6 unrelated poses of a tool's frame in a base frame.
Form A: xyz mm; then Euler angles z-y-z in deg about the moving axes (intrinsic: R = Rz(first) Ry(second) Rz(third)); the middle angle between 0 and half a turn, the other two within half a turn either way.
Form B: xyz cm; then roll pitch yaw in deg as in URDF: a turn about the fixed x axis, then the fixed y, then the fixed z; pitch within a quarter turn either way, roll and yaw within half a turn. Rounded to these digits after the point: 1 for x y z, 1 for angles.
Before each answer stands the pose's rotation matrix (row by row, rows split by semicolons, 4 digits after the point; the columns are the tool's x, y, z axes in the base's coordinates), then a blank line. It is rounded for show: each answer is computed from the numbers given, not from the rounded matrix.
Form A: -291, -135, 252, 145.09, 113.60, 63.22
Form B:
-0.3630 -0.5509 -0.7515; -0.8353 -0.1649 0.5244; -0.4129 0.8181 -0.4003

-29.1, -13.5, 25.2, 116.1, 24.4, -113.5
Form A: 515, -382, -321, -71.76, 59.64, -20.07
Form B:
-0.1773 0.9464 0.2701; -0.5583 0.1293 -0.8195; -0.8105 -0.2961 0.5054

51.5, -38.2, -32.1, -30.4, 54.1, -107.6
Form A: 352, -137, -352, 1.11, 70.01, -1.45
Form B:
0.3422 -0.0107 0.9396; -0.0187 0.9997 0.0182; -0.9395 -0.0238 0.3419

35.2, -13.7, -35.2, -4.0, 70.0, -3.1
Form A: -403, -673, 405, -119.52, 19.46, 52.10
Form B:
0.4013 0.9011 -0.1642; -0.8928 0.3447 -0.2899; -0.2046 0.2629 0.9429

-40.3, -67.3, 40.5, 15.6, 11.8, -65.8
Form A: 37, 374, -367, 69.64, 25.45, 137.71
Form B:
-0.8632 0.4821 0.1495; -0.3921 -0.8270 0.4029; 0.3179 0.2892 0.9030

3.7, 37.4, -36.7, 17.8, -18.5, -155.6
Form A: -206, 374, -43, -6.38, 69.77, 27.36
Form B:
0.3563 -0.0592 0.9325; 0.4226 0.9003 -0.1043; -0.8333 0.4312 0.3458

-20.6, 37.4, -4.3, 51.3, 56.4, 49.9
